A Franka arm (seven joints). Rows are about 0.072 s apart.
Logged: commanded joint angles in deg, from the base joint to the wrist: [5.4, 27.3, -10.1, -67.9, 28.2, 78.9, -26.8]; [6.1, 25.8, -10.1, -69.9, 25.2, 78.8, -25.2]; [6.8, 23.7, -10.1, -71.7, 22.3, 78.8, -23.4]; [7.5, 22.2, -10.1, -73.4, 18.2, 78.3, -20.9]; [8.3, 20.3, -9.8, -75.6, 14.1, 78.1, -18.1]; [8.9, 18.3, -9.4, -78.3, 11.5, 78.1, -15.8]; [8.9, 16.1, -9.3, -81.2, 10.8, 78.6, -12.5]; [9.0, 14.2, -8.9, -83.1, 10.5, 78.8, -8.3]
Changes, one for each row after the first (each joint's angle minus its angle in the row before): [0.7, -1.5, 0.0, -2.0, -3.0, -0.1, 1.6]; [0.7, -2.1, 0.0, -1.8, -2.9, 0.0, 1.8]; [0.7, -1.5, 0.0, -1.7, -4.1, -0.5, 2.5]; [0.8, -1.9, 0.3, -2.2, -4.1, -0.2, 2.8]; [0.6, -2.0, 0.4, -2.7, -2.6, 0.0, 2.3]; [0.0, -2.2, 0.1, -2.9, -0.7, 0.5, 3.3]; [0.1, -1.9, 0.4, -1.9, -0.3, 0.2, 4.2]
